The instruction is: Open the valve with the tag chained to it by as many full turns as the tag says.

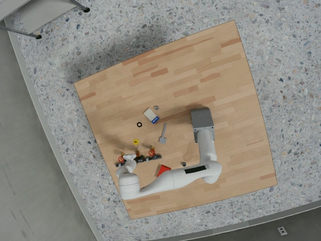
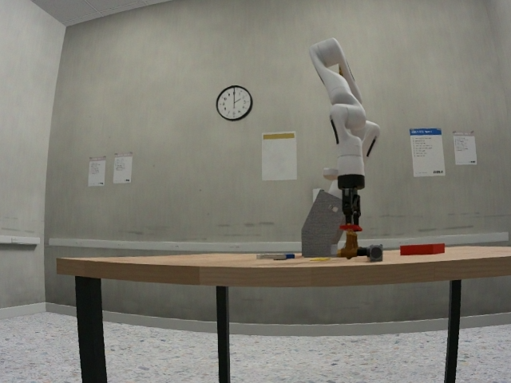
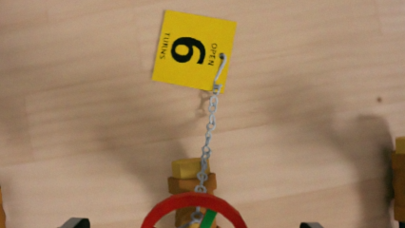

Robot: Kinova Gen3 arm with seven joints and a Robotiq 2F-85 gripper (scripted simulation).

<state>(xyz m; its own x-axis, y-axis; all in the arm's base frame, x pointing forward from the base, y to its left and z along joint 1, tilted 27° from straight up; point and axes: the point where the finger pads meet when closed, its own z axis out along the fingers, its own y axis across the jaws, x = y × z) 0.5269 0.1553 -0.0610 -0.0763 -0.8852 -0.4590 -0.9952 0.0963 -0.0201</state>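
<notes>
Right now the yellow tag is 90 mm to the right of my hand, 80 mm below it and 10 mm behind it. Also, from my hand: red block 200 mm to the left, 160 mm behind, 70 mm below; then grey scraper 230 mm behind, 100 mm to the right, 80 mm below; then blue box 270 mm to the right, 170 mm behind, 70 mm below.
</notes>
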